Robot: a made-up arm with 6 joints.
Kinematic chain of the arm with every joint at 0, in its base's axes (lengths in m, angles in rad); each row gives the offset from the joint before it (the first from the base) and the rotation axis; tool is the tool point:
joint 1: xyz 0 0 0.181 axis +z
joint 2: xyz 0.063 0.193 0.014 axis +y
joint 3: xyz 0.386 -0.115 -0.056 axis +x
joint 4: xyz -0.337 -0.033 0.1 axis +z
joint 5: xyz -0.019 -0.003 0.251 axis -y
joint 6: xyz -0.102 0.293 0 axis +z
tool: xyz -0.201 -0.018 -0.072
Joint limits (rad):
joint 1: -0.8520..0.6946
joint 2: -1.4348..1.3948
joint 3: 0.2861..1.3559
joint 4: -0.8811..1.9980
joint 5: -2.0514..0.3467
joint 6: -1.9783..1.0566
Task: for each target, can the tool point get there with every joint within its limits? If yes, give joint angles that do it. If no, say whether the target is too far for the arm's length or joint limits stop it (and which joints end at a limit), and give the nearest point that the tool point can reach.
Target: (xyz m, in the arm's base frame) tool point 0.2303 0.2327 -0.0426
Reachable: no: joint limits stop it (at a limit: joint 1, joint 2, joint 3, joint 5) | nearest point 0.1062 0.3052 -0.0192 | short by 0.146 m
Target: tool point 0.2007 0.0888 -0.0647
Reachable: no: joint limits stop it (at a limit: joint 1, joint 2, joint 3, joint 5) | nearest point 0.2411 0.0195 -0.0762 | short by 0.081 m
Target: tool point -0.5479 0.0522 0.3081
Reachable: yes | joints -0.5083 -0.9051 0.9503 0.3839 -1.2624 -0.7699
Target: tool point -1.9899 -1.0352 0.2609
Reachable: no: too far | nearest point -0.5787 -0.3011 0.2171 | short by 1.591 m
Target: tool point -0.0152 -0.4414 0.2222
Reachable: yes | joints 0.4965 0.7128 1.0025 1.4948 -0.1570 0.0625
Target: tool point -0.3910 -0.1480 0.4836
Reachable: yes | joints -0.4437 0.3572 0.8025 1.0765 -0.4695 -0.5662
